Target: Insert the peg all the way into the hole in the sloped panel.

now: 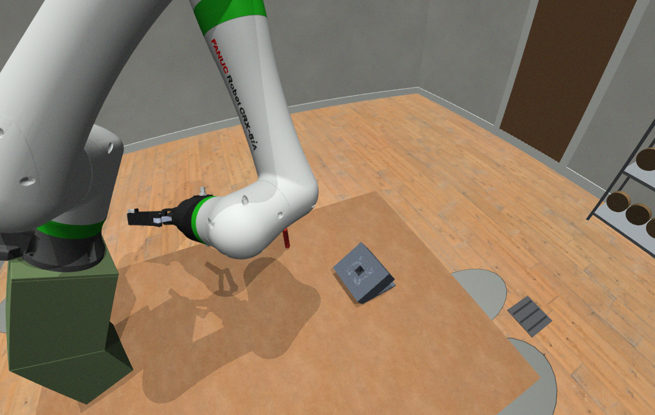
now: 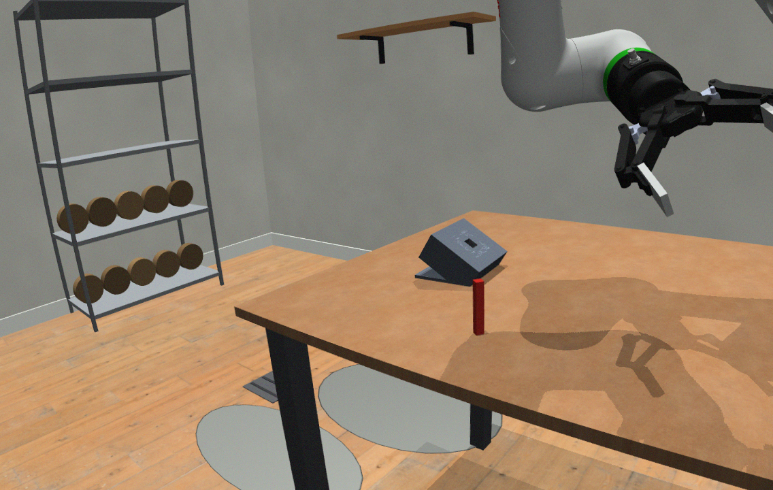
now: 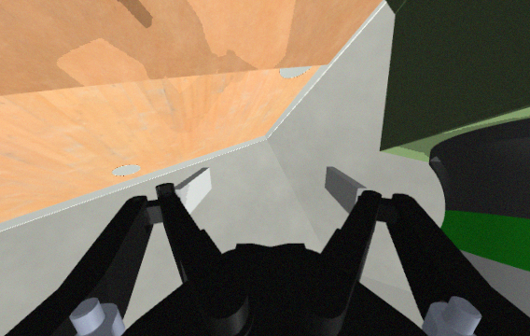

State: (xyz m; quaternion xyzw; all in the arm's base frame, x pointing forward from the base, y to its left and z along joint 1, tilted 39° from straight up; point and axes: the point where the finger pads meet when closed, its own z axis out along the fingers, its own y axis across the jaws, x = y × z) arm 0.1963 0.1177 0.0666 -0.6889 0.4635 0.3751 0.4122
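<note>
The red peg is 300 mm ahead of my hand, 60 mm to the right of it and 220 mm below it.
</note>
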